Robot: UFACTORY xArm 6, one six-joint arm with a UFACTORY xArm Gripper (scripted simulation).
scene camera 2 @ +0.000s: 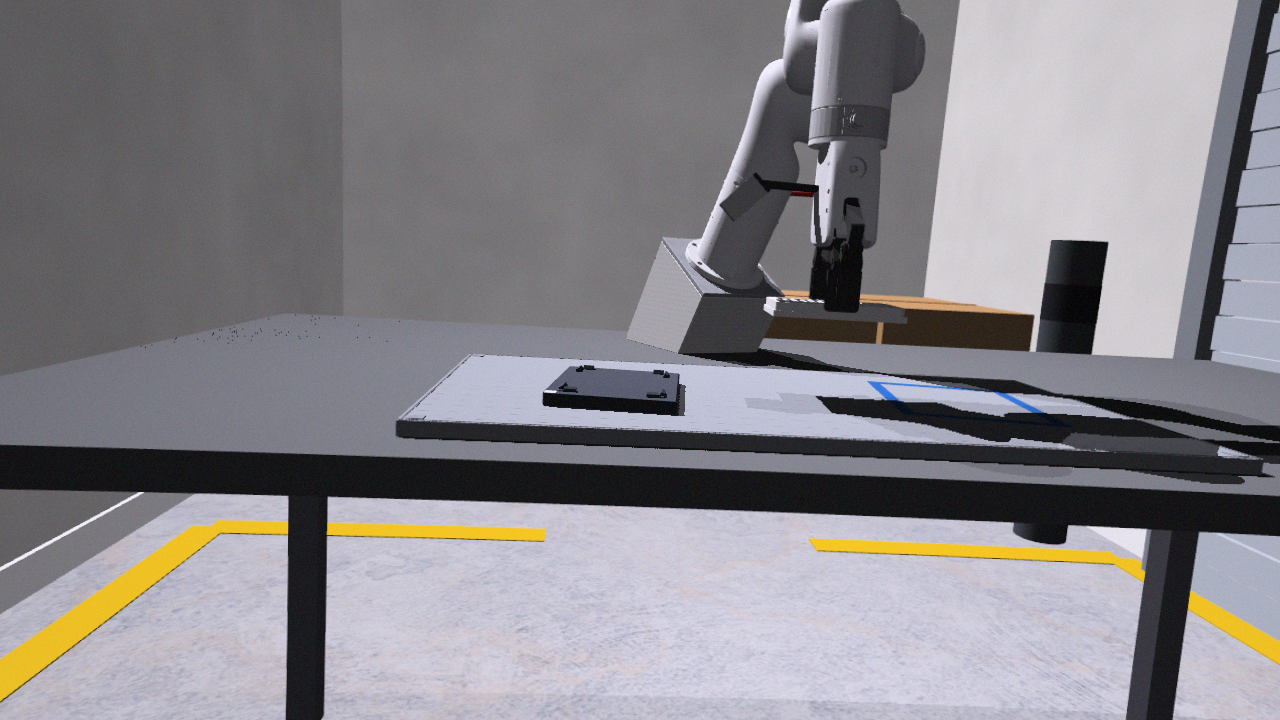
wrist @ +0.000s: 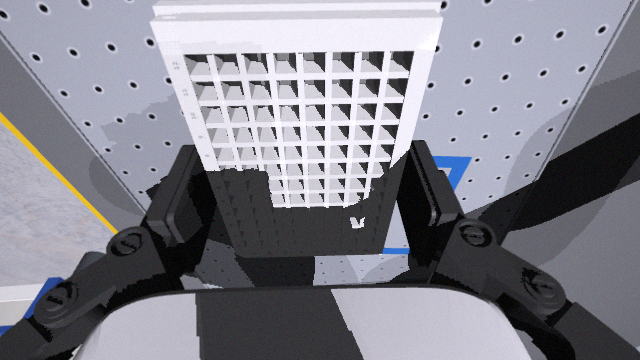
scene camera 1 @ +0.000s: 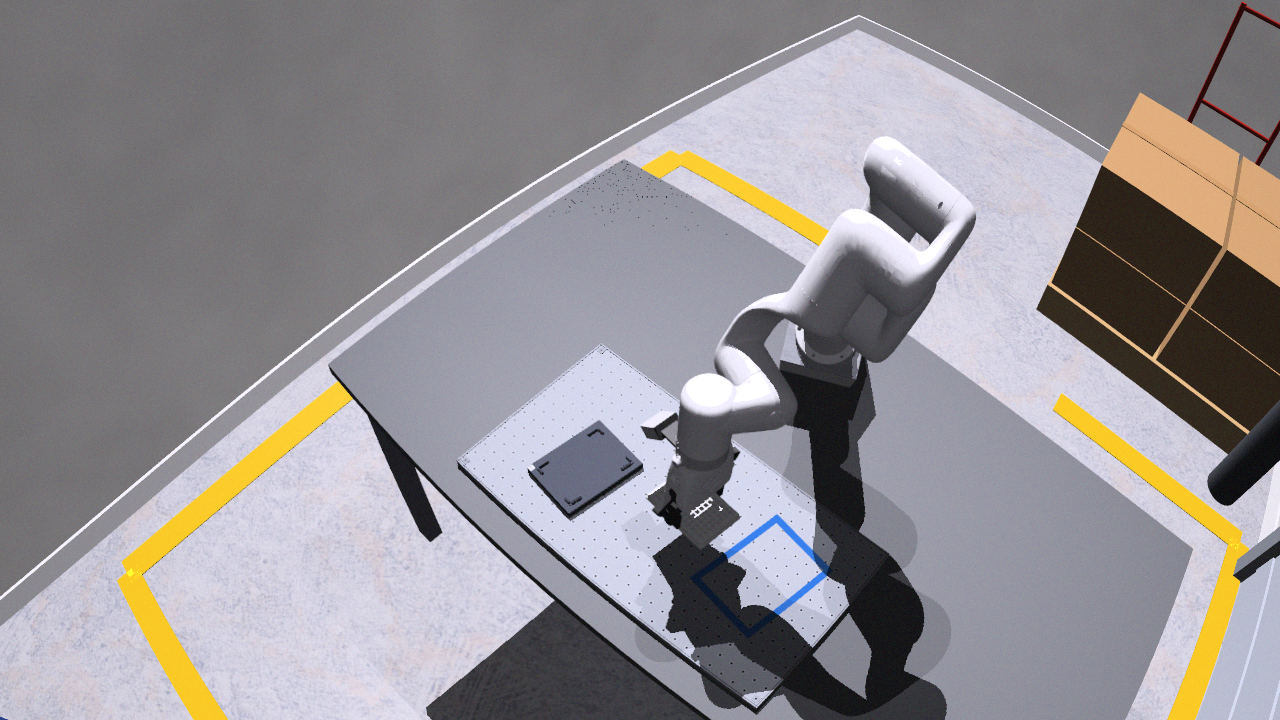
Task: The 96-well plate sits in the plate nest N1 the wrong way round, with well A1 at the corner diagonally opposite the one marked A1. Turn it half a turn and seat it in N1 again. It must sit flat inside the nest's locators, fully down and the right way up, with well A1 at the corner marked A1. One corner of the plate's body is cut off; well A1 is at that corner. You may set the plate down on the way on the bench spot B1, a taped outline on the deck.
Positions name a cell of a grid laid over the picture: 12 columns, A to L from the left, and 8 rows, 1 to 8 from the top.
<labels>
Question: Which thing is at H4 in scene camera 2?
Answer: My gripper.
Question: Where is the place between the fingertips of my gripper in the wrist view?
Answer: At F4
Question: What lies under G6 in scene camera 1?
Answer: My gripper.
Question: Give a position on a plate nest N1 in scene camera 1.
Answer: F6
</labels>
